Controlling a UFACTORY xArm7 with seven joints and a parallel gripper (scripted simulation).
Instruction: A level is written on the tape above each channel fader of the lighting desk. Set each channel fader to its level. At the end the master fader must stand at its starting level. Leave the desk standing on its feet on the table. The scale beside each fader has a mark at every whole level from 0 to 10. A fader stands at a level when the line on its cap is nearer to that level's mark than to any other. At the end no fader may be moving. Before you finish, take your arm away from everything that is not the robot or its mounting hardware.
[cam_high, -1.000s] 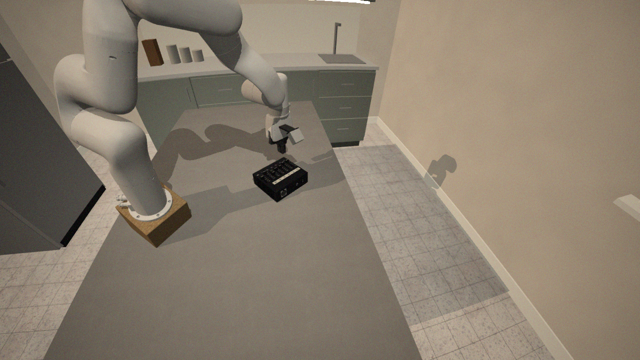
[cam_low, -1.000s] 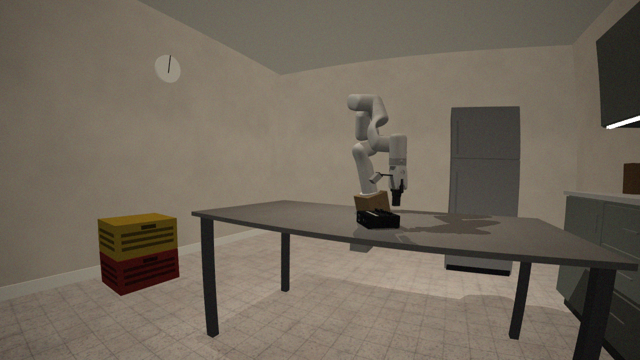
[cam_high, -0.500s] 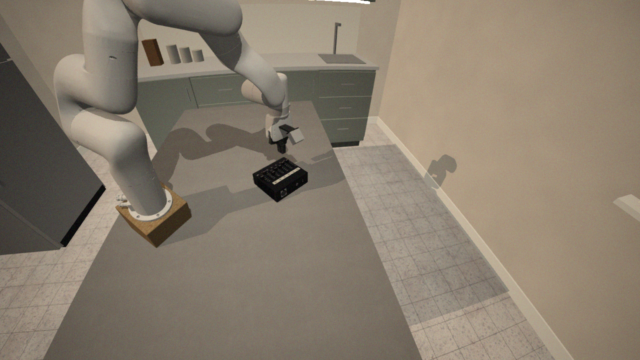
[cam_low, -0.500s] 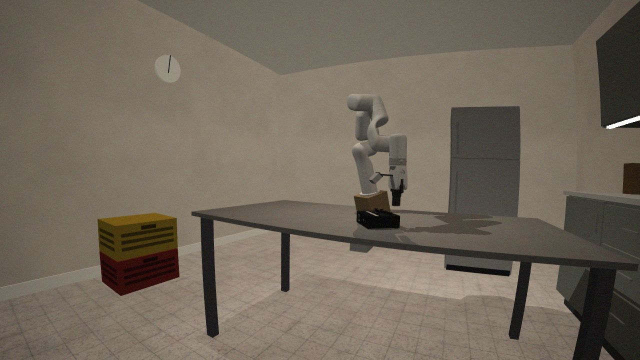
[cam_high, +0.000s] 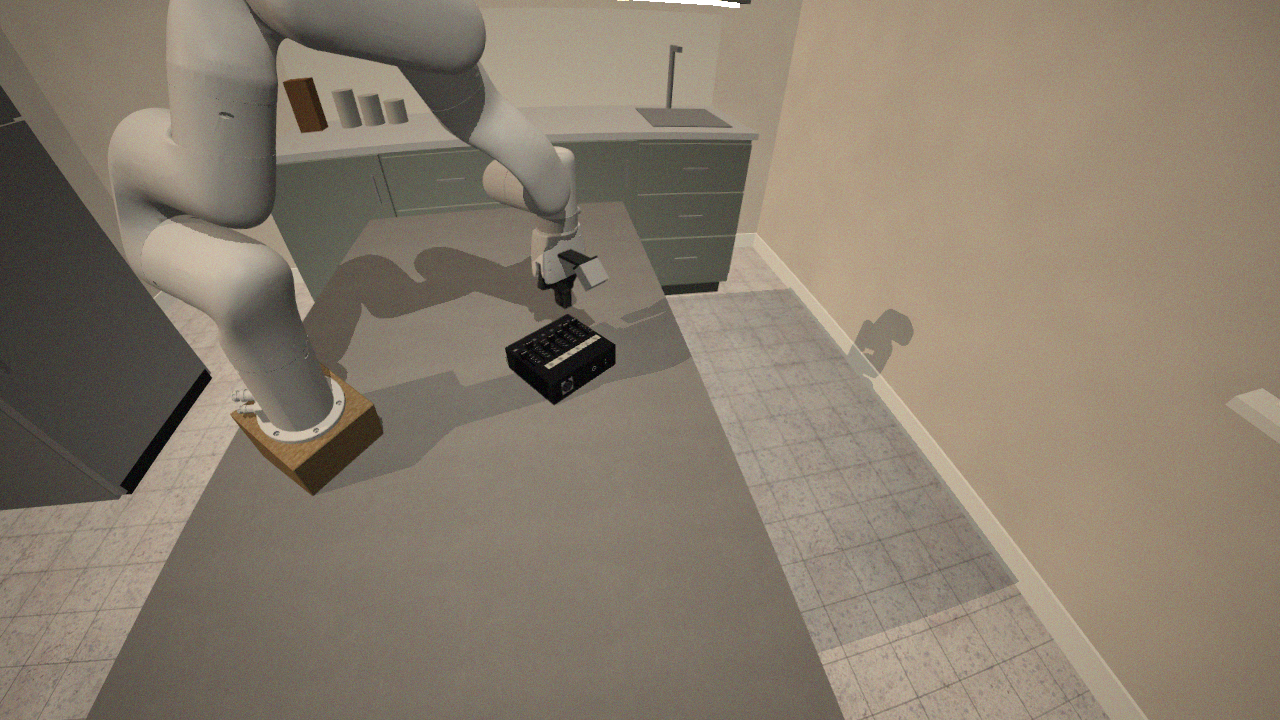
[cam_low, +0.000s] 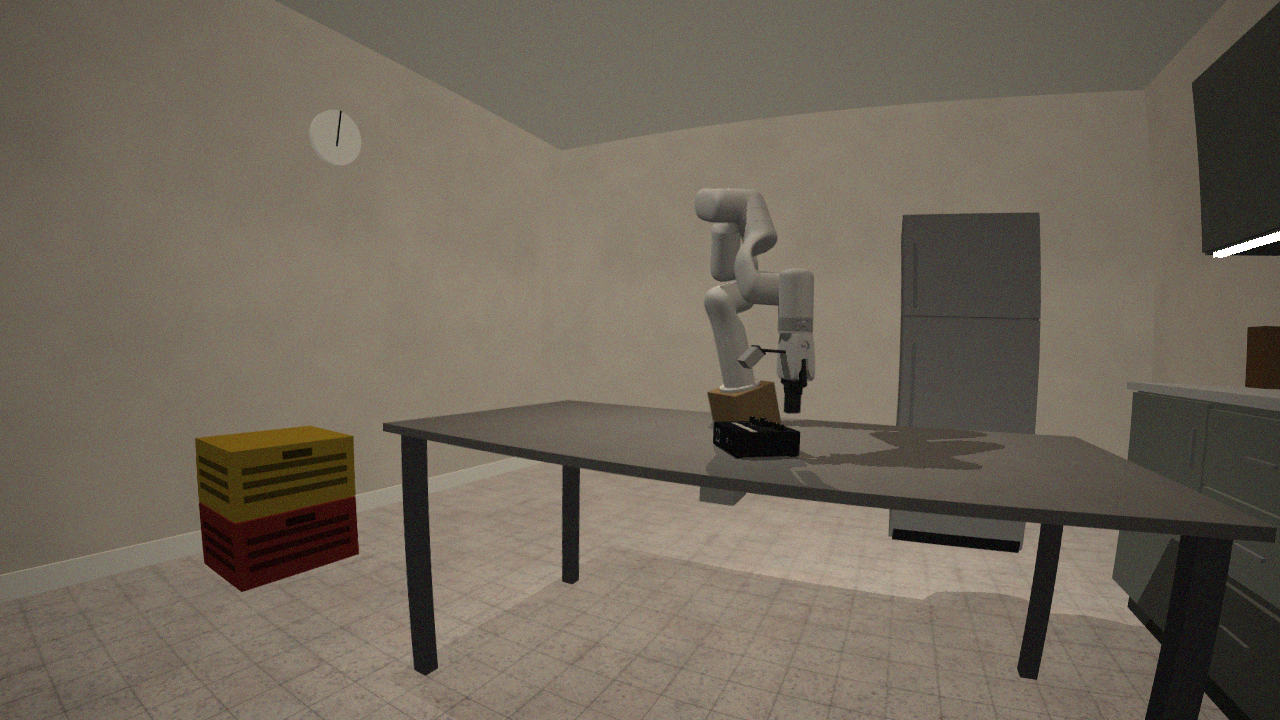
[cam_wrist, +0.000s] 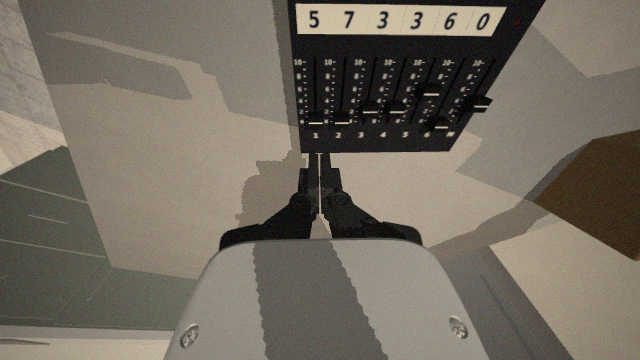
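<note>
Now: hand 5 cm above the channel 1 fader cap, 2 cm to the left of it and 1 cm short of it. Round my hand: channel 2 fader cap: 5 cm below, 3 cm to the right, 1 cm behind; then channel 4 fader cap: 6 cm to the right, 5 cm below, 4 cm behind; then channel 3 fader cap: 5 cm to the right, 5 cm below, 2 cm behind.
</note>
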